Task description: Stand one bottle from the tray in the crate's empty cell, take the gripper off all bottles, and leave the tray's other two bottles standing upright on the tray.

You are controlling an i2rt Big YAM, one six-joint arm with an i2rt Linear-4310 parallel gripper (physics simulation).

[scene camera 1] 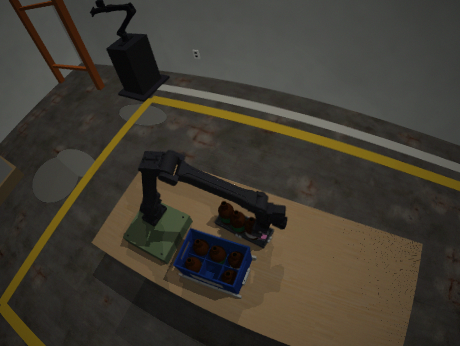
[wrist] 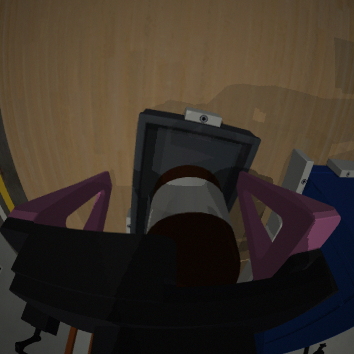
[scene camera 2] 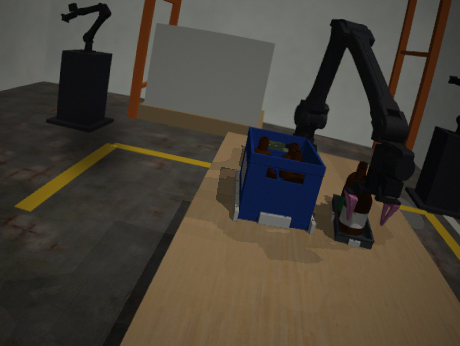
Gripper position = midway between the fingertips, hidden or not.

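Visible: my gripper (scene camera 2: 364,222); likewise the gripper (wrist: 173,178).
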